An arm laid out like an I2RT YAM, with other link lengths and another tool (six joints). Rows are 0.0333 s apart.
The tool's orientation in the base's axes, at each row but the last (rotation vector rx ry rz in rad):
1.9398 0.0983 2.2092
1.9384 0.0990 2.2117
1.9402 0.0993 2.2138
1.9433 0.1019 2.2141
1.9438 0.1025 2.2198
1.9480 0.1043 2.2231
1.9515 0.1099 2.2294
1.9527 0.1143 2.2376
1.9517 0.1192 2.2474
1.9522 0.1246 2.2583
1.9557 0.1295 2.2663
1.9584 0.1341 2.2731
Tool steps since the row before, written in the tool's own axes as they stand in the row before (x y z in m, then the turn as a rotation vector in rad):
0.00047 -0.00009 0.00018 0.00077 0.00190 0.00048
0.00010 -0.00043 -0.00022 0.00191 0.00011 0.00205
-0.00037 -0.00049 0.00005 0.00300 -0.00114 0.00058
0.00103 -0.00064 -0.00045 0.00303 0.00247 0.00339
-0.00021 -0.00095 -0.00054 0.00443 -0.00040 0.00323
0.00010 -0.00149 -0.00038 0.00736 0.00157 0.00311
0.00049 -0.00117 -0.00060 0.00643 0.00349 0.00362
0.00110 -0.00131 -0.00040 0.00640 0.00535 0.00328
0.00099 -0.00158 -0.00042 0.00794 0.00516 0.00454
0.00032 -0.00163 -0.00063 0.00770 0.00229 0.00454
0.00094 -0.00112 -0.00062 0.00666 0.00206 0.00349
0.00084 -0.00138 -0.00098 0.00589 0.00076 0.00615
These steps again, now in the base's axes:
0.00013 0.00016 0.00047 0.00018 -0.00175 0.00116
-0.00018 0.00046 -0.00001 0.00178 0.00010 0.00216
0.00014 0.00041 -0.00044 0.00033 0.00164 0.00280
-0.00050 0.00086 0.00083 0.00274 -0.00210 0.00386
-0.00042 0.00093 -0.00045 0.00268 0.00099 0.00469
-0.00025 0.00151 -0.00021 0.00203 -0.00040 0.00788
-0.00056 0.00127 0.00020 0.00248 -0.00248 0.00737
-0.00044 0.00150 0.00080 0.00201 -0.00430 0.00760
-0.00044 0.00175 0.00064 0.00306 -0.00390 0.00926
-0.00057 0.00168 -0.00005 0.00327 -0.00112 0.00856
-0.00069 0.00128 0.00065 0.00239 -0.00103 0.00735
-0.00103 0.00152 0.00046 0.00519 0.00007 0.00679

